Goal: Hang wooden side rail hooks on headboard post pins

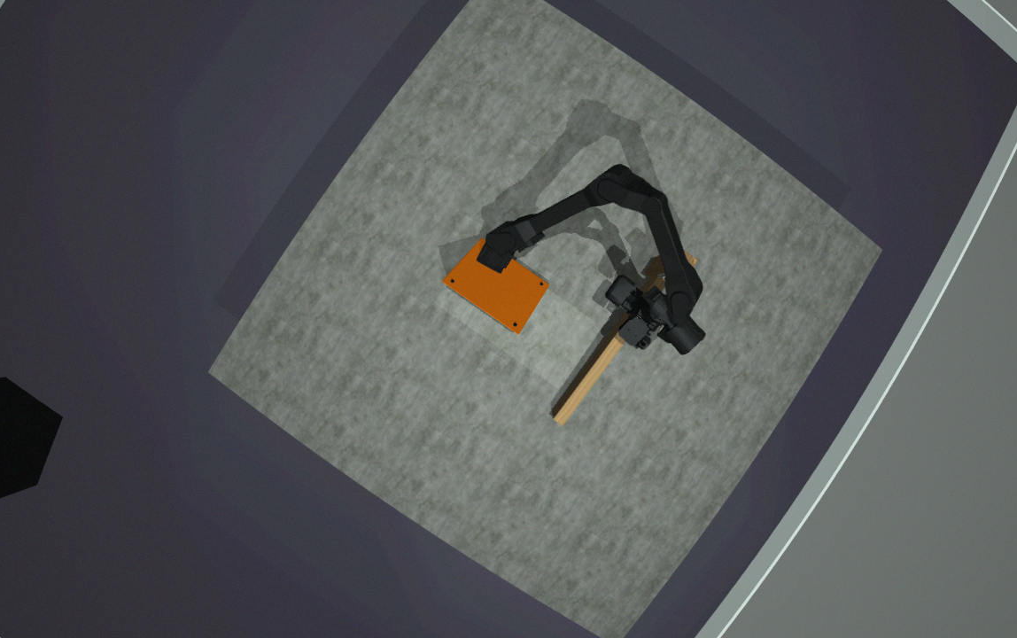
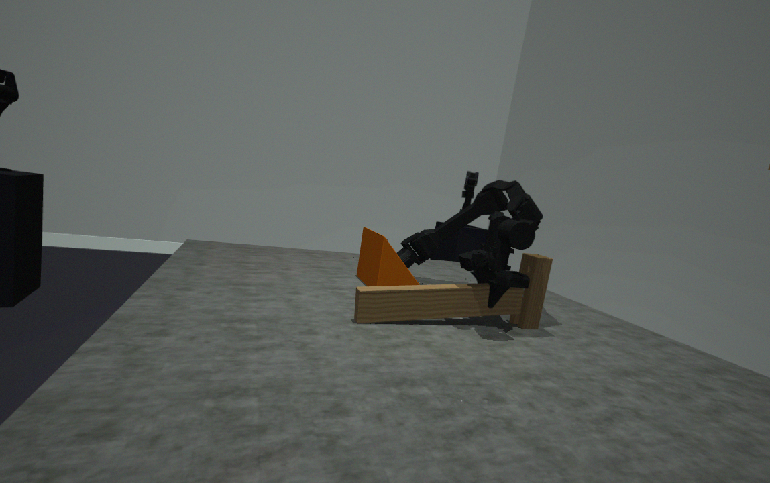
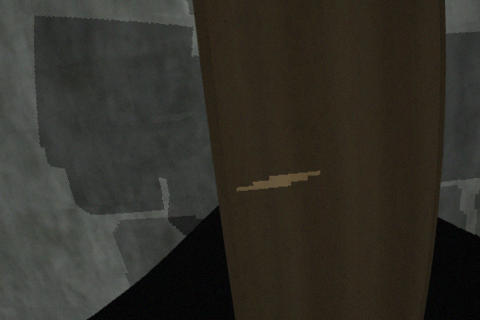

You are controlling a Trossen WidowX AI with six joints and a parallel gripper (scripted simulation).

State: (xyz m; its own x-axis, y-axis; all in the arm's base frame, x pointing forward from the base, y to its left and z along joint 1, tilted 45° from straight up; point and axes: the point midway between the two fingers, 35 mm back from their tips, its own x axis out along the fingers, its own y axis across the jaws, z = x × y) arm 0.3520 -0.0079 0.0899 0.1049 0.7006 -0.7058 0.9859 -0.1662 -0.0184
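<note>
Right now the headboard post is 12 cm to the left of my gripper tip, 4 cm above it and 2 cm ahead of it.
</note>
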